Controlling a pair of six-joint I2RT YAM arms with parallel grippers.
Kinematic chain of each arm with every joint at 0, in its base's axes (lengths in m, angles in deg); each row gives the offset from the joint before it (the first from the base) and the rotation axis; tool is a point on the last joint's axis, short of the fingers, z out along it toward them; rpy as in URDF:
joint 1: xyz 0 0 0.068 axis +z
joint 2: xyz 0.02 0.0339 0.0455 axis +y
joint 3: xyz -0.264 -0.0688 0 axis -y
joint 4: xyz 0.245 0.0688 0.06 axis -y
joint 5: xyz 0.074 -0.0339 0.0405 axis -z
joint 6: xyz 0.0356 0 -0.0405 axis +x
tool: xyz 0 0 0 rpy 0 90 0
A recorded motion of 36 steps. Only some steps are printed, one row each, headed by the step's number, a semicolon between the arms.
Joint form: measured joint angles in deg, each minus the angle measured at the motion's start. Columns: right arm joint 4, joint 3, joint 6, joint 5, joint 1, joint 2; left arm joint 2, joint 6, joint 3, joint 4, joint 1, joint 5.
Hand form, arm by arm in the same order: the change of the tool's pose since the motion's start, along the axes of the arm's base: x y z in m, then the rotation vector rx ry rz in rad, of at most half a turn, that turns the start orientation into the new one. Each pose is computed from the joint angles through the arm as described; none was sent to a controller.
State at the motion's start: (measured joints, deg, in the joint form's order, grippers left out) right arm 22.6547 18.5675 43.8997 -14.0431 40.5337 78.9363; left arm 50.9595 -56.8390 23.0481 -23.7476 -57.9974 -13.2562
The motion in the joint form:
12: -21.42 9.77 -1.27 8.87 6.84 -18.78; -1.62 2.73 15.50 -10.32 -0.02 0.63
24: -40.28 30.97 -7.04 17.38 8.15 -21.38; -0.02 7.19 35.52 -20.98 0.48 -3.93
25: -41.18 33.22 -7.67 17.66 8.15 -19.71; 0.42 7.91 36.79 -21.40 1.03 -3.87
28: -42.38 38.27 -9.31 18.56 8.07 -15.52; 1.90 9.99 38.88 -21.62 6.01 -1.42
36: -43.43 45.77 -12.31 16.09 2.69 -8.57; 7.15 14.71 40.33 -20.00 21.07 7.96
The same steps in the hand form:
12: -0.0196 0.0110 0.0857 0.0131 -0.1649 0.0032; 0.0056 -0.0098 0.0785 -0.0795 -0.0765 -0.0423
24: -0.0159 0.0149 0.1912 -0.0333 -0.3418 -0.0529; 0.0079 -0.0055 0.1737 -0.1148 -0.2317 -0.0275
25: -0.0118 0.0193 0.1972 -0.0456 -0.3471 -0.0504; 0.0096 -0.0051 0.1789 -0.1126 -0.2412 -0.0267
28: -0.0004 0.0308 0.2097 -0.0729 -0.3669 -0.0490; 0.0235 -0.0004 0.1860 -0.1047 -0.2432 0.0044
36: 0.0362 0.0351 0.2238 -0.1057 -0.3780 -0.0760; 0.0708 0.0159 0.1801 -0.0825 -0.1859 0.0890

